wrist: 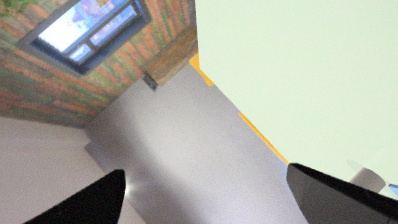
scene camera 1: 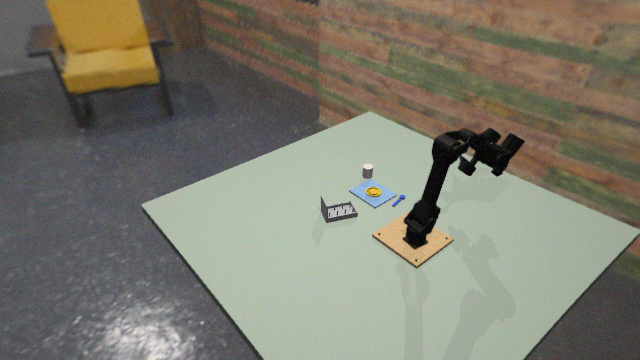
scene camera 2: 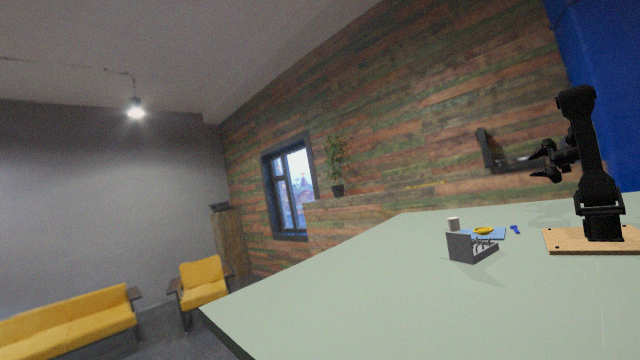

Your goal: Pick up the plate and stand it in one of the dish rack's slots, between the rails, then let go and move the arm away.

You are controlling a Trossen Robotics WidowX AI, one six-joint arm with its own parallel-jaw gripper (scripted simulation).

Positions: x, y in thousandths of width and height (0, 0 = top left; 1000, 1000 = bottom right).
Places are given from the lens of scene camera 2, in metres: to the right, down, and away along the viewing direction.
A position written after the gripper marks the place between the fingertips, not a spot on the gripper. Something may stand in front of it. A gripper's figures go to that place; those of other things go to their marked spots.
gripper (scene camera 2: 827, 465): 0.87, -0.05, 0.83
grey dish rack (scene camera 2: 721, 693): 0.37, 0.18, 0.55
